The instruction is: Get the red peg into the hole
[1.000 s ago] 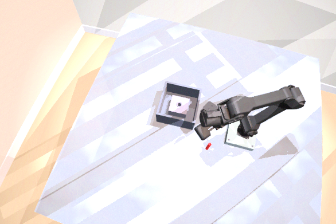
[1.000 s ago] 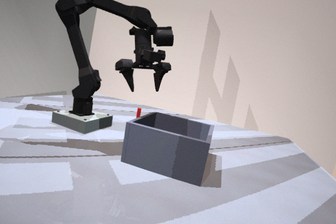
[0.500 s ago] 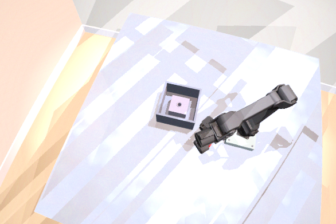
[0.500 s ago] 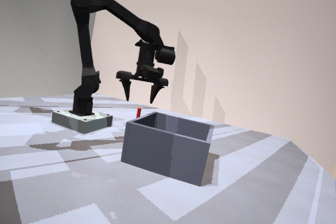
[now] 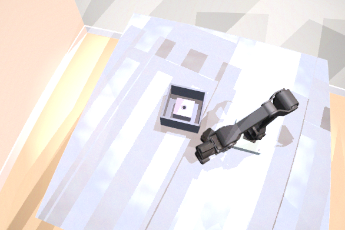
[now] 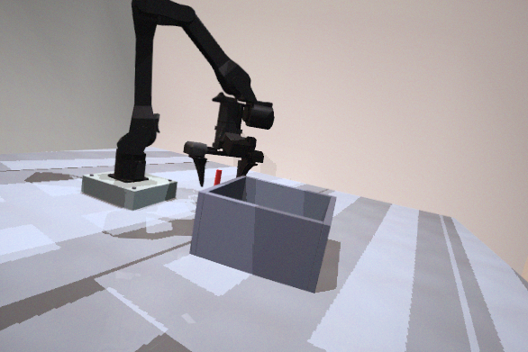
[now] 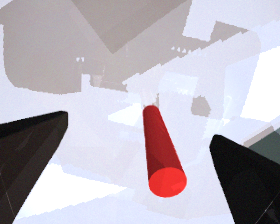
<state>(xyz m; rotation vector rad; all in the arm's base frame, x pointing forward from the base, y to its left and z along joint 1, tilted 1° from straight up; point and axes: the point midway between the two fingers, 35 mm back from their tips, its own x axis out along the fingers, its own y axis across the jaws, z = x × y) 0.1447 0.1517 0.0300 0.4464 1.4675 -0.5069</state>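
Right now my gripper tip is 1 cm to the left of the red peg and 1 cm past it. Also, from my gripper tip: grey box: 20 cm ahead, 14 cm to the right, 1 cm below; pale plate: 20 cm ahead, 14 cm to the right, 1 cm above.
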